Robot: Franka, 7 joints.
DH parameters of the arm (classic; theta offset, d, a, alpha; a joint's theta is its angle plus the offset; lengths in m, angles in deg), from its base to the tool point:
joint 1: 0 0.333 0 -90
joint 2: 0 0 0 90
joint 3: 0 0.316 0.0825 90
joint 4: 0 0 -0.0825 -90
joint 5: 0 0.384 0 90
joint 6: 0 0 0.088 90
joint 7: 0 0.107 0 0
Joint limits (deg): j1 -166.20..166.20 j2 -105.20..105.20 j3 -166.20..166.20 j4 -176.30..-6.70 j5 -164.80..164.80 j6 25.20..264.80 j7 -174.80..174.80
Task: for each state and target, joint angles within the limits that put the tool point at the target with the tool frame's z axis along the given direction. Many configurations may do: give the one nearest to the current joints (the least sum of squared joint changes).
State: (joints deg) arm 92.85 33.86 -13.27 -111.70 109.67 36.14 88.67
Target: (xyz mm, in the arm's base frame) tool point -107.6 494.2 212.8 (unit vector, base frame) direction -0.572 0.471 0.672
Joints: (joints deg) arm 93.58 30.66 -1.64 -137.20 138.94 55.87 88.67
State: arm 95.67 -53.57 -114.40 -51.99 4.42 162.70 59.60
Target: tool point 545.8 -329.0 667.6 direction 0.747 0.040 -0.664
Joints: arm 78.36 -23.04 -96.10 -89.75 -0.65 136.50 59.60
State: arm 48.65 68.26 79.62 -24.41 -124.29 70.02 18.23
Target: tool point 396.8 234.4 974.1 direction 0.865 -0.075 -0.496
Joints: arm 31.26 28.05 88.47 -6.84 -118.71 80.45 18.23
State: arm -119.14 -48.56 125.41 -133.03 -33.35 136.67 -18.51
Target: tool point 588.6 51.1 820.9 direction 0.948 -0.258 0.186
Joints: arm -107.72 -24.66 85.47 -83.26 -28.85 184.61 -18.51
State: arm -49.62 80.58 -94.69 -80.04 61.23 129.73 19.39
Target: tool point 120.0 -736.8 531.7 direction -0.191 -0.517 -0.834
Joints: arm -35.35 65.10 -92.00 -67.62 64.61 112.42 19.39
